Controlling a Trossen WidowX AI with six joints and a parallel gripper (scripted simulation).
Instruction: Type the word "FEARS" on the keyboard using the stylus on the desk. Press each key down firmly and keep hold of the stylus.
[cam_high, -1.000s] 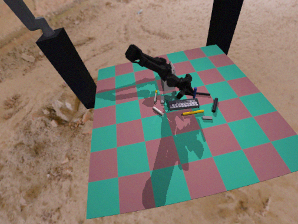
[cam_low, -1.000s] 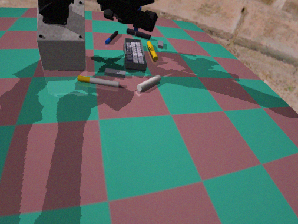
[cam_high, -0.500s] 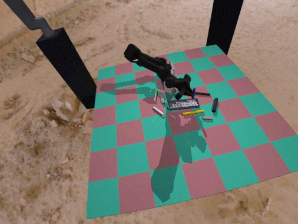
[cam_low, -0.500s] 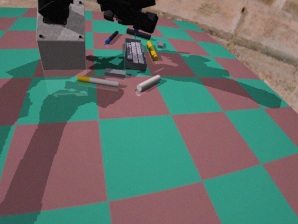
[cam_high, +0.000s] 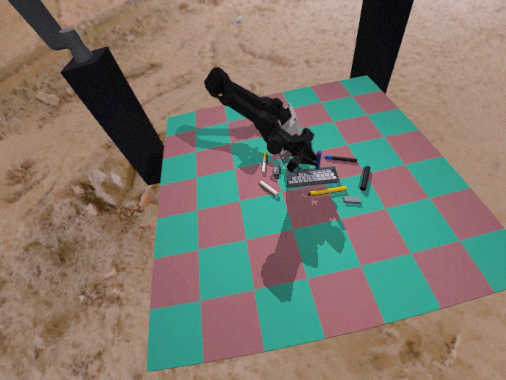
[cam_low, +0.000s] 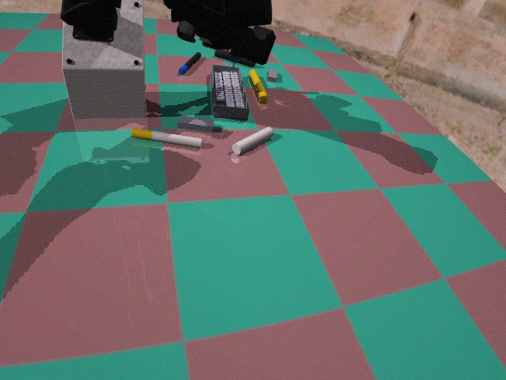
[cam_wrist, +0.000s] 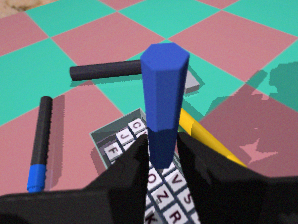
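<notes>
Now: the yellow pen 90 mm below my gripper tip, 80 mm ahead of it and 30 mm to the left of it. Round my gripper tip: blue stylus 20 mm below; grey block 140 mm ahead, 110 mm to the left, 100 mm below; blue-tipped dark pen 110 mm to the left, 100 mm below, 100 mm behind.
</notes>
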